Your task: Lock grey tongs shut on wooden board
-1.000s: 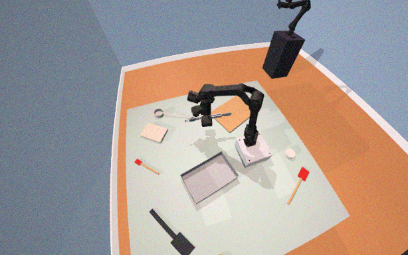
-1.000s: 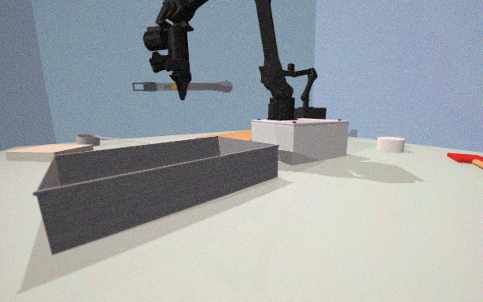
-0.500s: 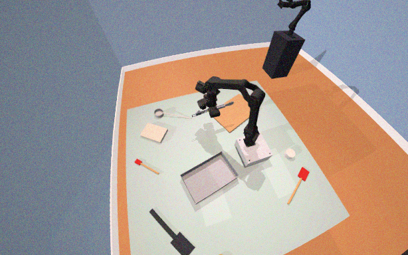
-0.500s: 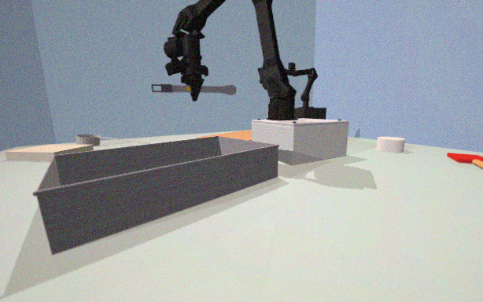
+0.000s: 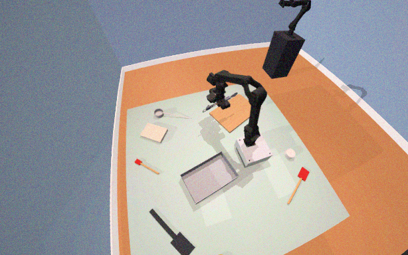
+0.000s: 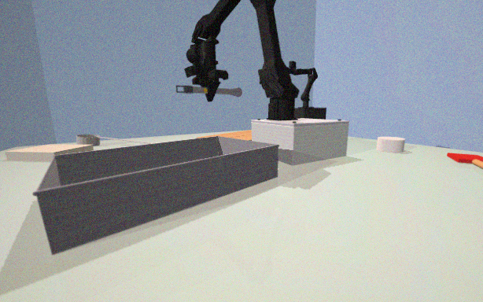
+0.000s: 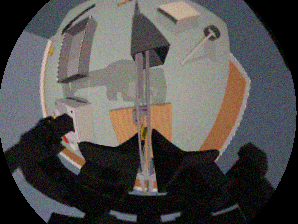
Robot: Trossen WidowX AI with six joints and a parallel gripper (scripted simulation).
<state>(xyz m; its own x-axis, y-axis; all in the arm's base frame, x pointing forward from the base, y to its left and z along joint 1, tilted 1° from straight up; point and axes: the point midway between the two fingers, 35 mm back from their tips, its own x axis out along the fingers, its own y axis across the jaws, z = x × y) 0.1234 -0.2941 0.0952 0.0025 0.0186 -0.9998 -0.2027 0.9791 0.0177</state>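
My gripper tip is 170 mm past the wooden board, 150 mm above it and 40 mm to the left of it. The rest, counted from my gripper tip: white puck: 430 mm to the left, 400 mm behind, 140 mm below; then grey roasting tin: 420 mm to the left, 180 mm ahead, 130 mm below; then pale board: 500 mm ahead, 140 mm below.
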